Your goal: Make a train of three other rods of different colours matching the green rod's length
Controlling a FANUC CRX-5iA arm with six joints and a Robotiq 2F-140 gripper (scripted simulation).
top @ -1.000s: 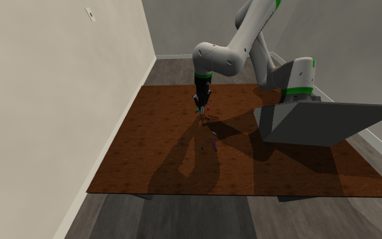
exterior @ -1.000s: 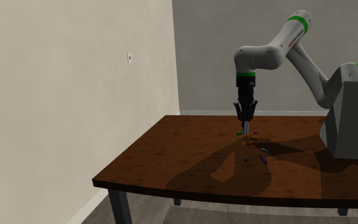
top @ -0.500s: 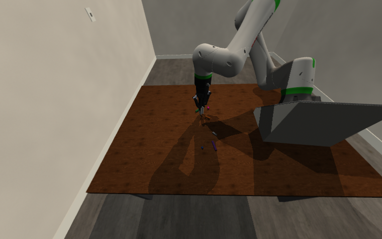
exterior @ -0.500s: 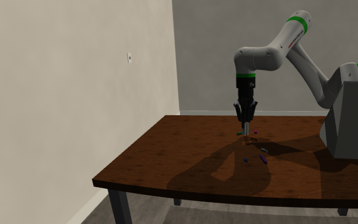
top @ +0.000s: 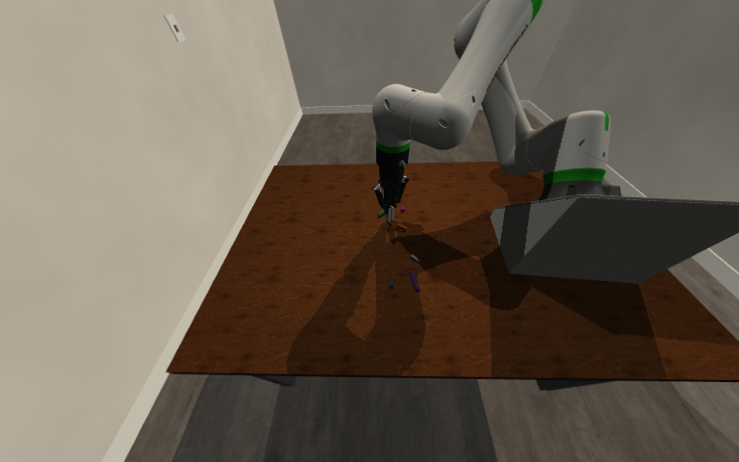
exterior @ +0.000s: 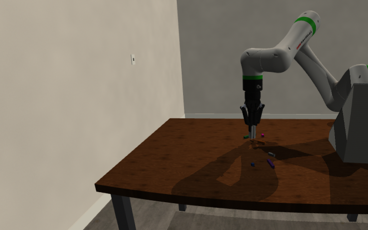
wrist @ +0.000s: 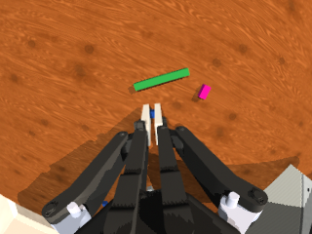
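Now: hand 5 cm to the left of the green rod, 4 cm above it and 1 cm short of it. The rest, counted from my hand: orange rod 4 cm to the left, 4 cm below, 4 cm behind; magenta rod 6 cm to the right, 6 cm behind, 4 cm below; grey rod 17 cm to the left, 8 cm behind, 4 cm below.
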